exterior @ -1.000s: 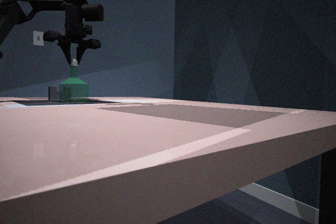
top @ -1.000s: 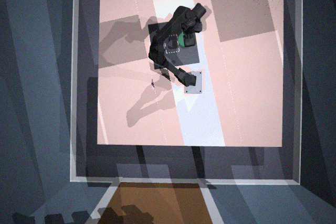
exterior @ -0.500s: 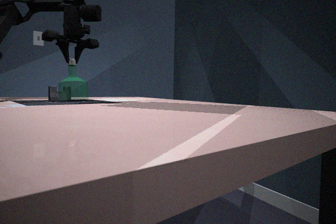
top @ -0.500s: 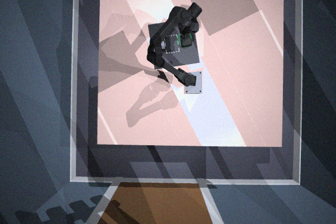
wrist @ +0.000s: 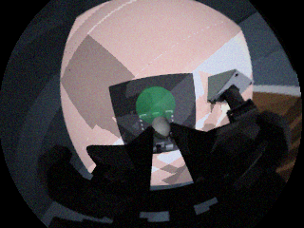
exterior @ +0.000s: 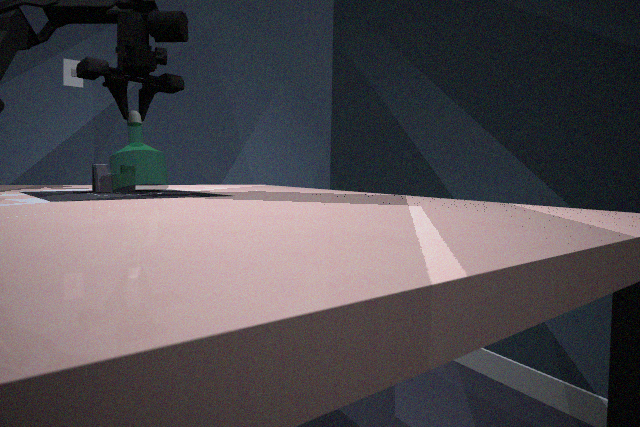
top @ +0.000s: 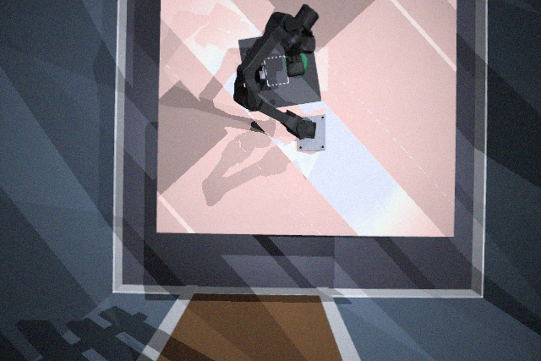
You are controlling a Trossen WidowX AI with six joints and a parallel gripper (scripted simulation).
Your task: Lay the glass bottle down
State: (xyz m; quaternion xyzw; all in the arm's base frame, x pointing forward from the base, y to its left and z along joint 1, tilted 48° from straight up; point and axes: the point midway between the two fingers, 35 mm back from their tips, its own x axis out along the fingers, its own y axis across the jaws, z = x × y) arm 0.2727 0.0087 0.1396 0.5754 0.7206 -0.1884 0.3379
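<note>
Right now my gripper tip is 1 cm to the left of the green glass bottle and 5 cm above it. Also, from my gripper tip: dark mat: 1 cm behind, 4 cm to the left, 15 cm below.
</note>
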